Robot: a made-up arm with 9 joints. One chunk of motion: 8 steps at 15 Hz.
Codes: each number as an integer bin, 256 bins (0 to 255) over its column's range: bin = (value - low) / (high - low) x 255, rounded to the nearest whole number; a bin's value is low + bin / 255 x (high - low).
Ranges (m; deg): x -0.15..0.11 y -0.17..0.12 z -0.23..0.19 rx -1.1..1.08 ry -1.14..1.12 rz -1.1..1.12
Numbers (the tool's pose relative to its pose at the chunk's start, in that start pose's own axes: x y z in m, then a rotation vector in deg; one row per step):
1: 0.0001 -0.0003 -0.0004 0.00 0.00 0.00
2: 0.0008 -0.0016 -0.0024 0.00 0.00 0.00
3: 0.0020 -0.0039 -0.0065 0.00 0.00 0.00
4: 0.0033 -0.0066 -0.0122 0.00 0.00 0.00
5: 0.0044 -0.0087 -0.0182 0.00 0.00 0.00
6: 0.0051 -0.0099 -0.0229 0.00 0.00 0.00
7: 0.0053 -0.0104 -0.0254 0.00 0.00 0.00
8: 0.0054 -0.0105 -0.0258 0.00 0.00 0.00
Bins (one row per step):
1: 147 149 139 129 129 126
2: 148 148 138 129 129 126
3: 149 146 136 129 129 126
4: 150 144 132 129 129 126
5: 151 142 129 129 129 126
6: 152 141 126 129 129 126
7: 152 140 124 129 129 126
8: 152 140 124 129 129 126

